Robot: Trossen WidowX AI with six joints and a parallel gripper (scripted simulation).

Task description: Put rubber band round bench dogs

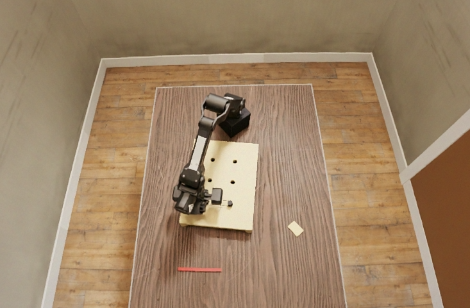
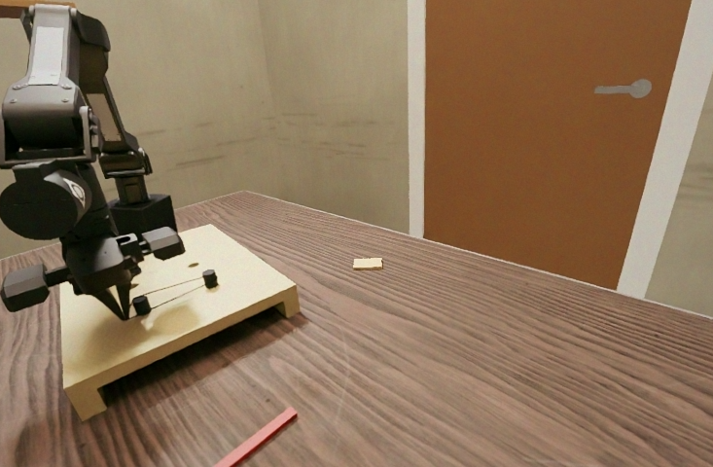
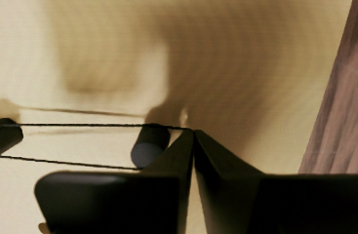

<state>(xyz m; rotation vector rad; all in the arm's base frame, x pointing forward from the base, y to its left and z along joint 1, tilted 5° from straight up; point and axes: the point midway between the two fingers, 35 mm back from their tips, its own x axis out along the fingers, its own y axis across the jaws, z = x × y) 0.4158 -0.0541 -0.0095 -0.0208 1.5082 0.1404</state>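
The cream board is 110 mm behind my hand, 60 mm to the left of it and 60 mm below it. The rest, counted from my hand: tan block (390 mm to the left, 80 mm below, 20 mm ahead); then red strip (250 mm ahead, 80 mm below, 50 mm to the left).
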